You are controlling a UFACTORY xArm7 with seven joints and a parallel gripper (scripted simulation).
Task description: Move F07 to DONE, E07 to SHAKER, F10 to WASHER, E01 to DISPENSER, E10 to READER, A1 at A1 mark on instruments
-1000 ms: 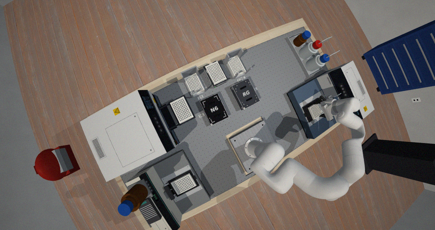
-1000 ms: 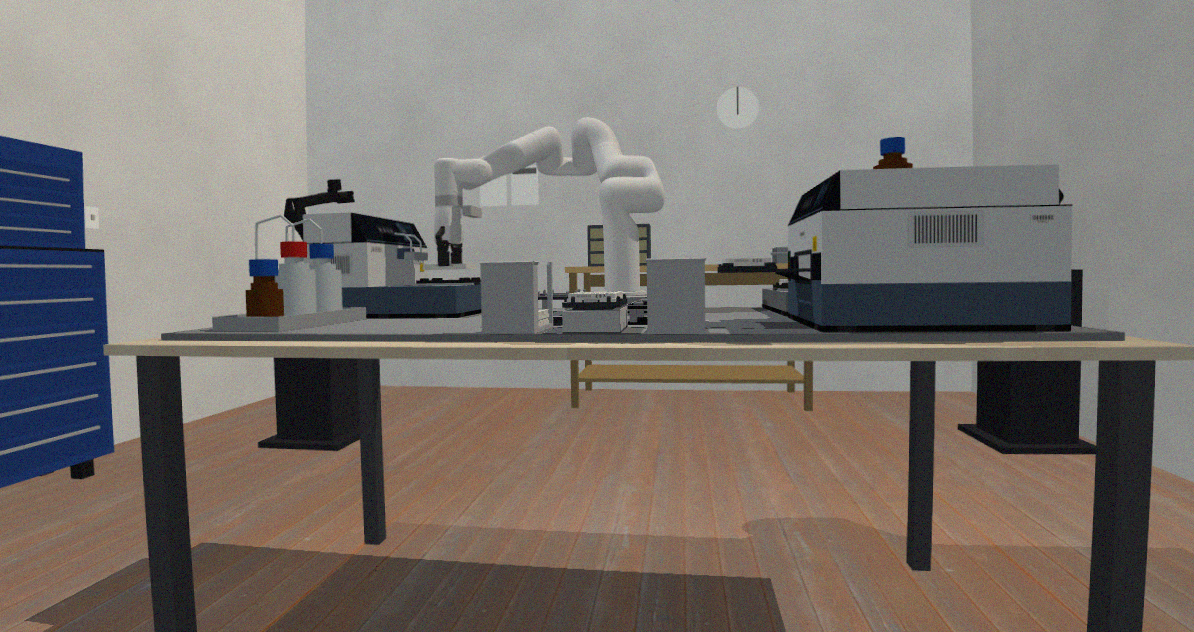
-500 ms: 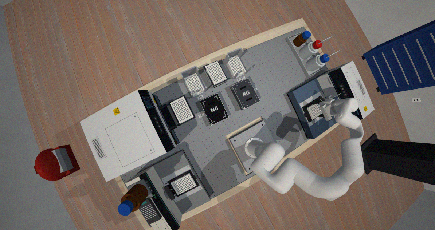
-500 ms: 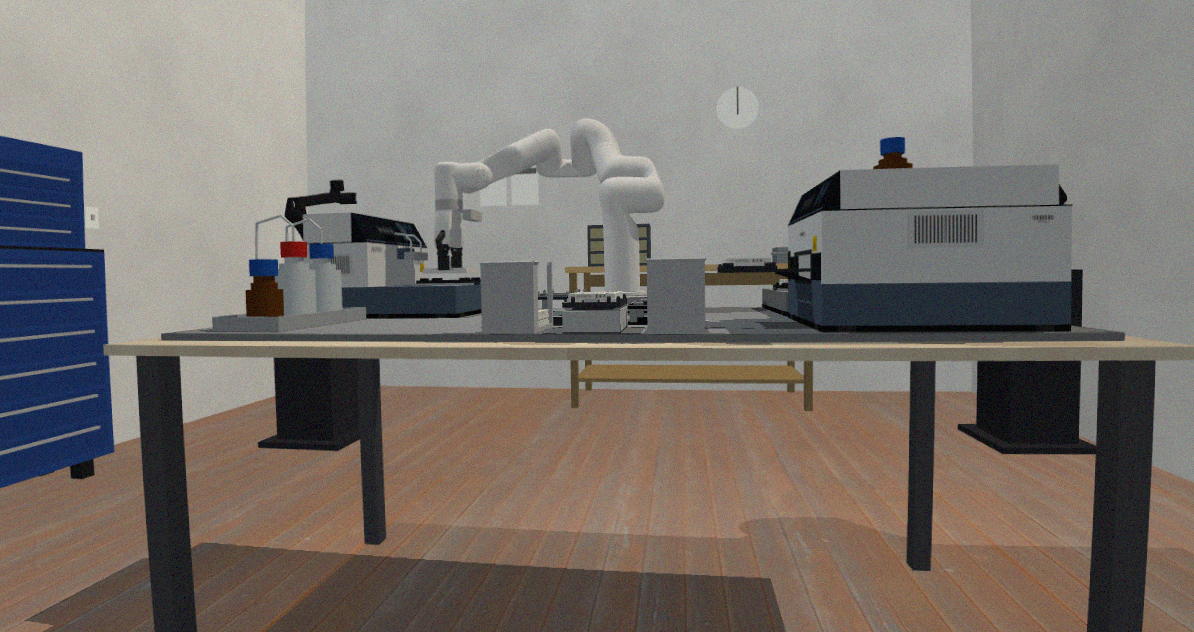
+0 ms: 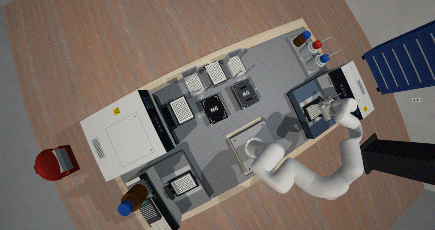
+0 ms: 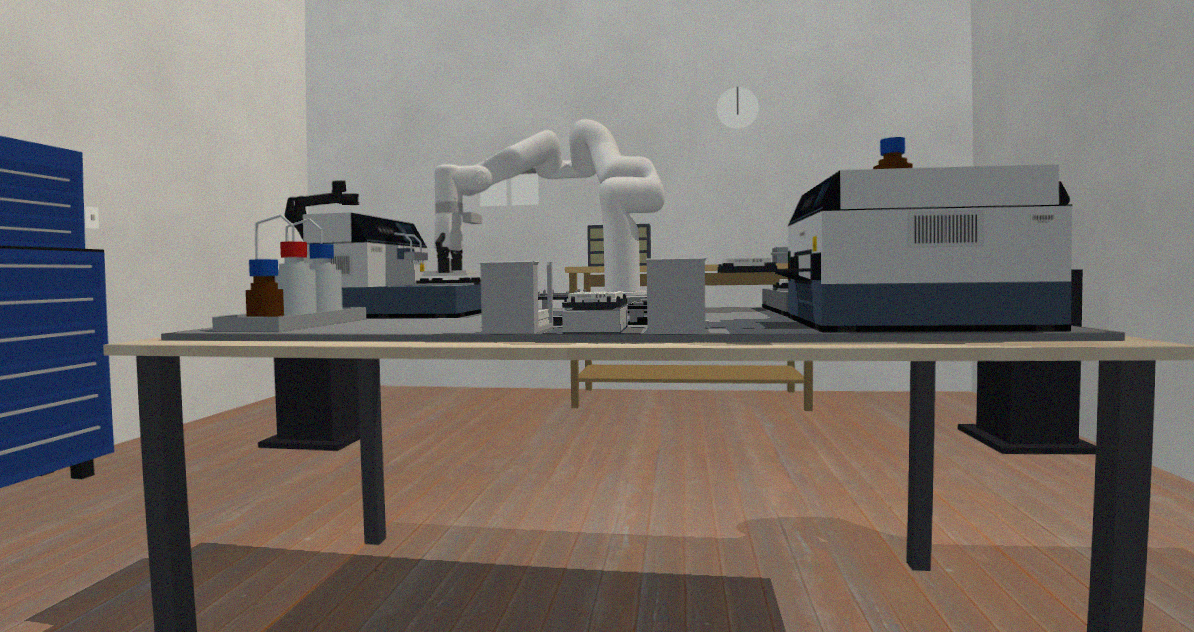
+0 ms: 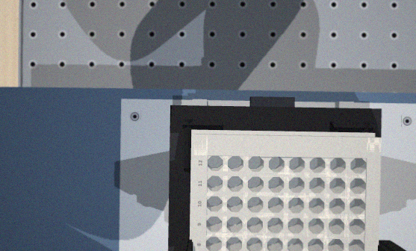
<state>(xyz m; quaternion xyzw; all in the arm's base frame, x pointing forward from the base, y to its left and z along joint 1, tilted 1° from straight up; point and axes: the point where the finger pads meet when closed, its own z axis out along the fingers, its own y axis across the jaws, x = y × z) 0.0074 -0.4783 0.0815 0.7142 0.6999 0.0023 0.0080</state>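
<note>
Right now my hand is 3 cm above the washer nest. From my hand the other things lie so: washer housing: 25 cm to the right, 3 cm below; blue washer base: 8 cm below, 3 cm to the right; regrip nest RG: 37 cm to the left, 31 cm ahead, 7 cm below.
</note>
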